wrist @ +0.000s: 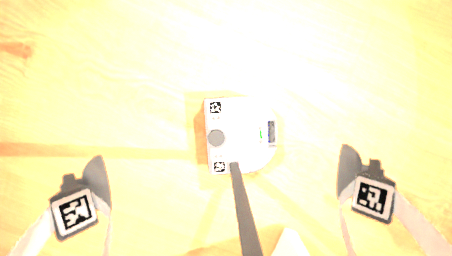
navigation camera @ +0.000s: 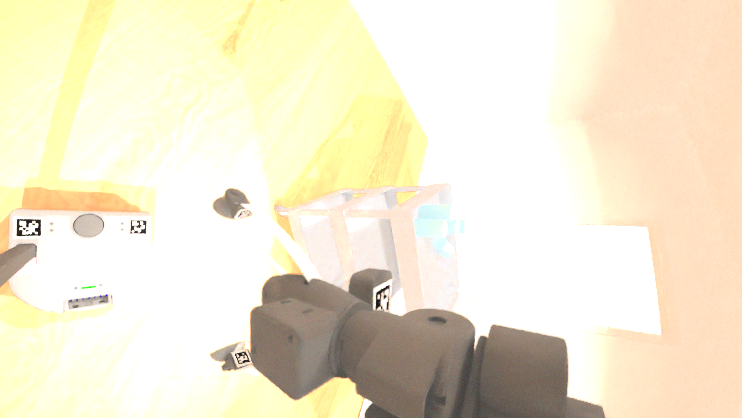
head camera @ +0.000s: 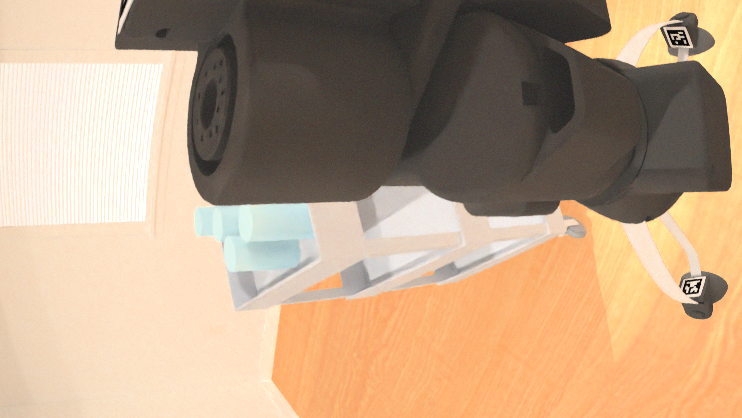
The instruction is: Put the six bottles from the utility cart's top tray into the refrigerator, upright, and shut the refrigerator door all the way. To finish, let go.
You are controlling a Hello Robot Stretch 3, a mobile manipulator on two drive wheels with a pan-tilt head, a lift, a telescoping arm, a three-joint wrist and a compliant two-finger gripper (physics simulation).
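Seen in the pictures: gripper, fingertip midpoint: (navigation camera: pixel 222 277); robot's base, origin of the base link: (navigation camera: pixel 89 224).
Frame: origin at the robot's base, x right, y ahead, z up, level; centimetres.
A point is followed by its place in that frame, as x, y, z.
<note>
Several pale blue bottles (head camera: pixel 278 222) {86.9, 2.0, 88.6} (navigation camera: pixel 432 227) {87.0, 2.2, 90.0} stand close together in the top tray of the light grey utility cart (head camera: pixel 337 228) {78.0, 3.2, 82.2} (navigation camera: pixel 407 254) {82.2, -8.2, 82.2}. In the head camera, my dark arm and wrist cover part of the cart and its tray, so I cannot tell how many bottles are there. My gripper (head camera: pixel 694 167) {12.7, -2.1, 92.8} (navigation camera: pixel 231 280) {12.7, -2.1, 92.8} (wrist: pixel 223 169) {12.7, -2.1, 92.8} is open, its two fingers wide apart with nothing between them. It points away from the bottles, over the floor beside the cart. The refrigerator does not show in these views.
My white base (navigation camera: pixel 46 264) {-9.4, -10.8, 16.0} (wrist: pixel 242 120) stands on the wooden floor (head camera: pixel 441 353) {139.9, 54.7, 0.1}, with the dark mast rising from it. A pale wall (head camera: pixel 129 321) {273.3, 56.3, 96.5} with a bright slatted panel (head camera: pixel 77 145) {229.8, -32.6, 124.6} is behind the cart. The cart has two lower shelves and a caster.
</note>
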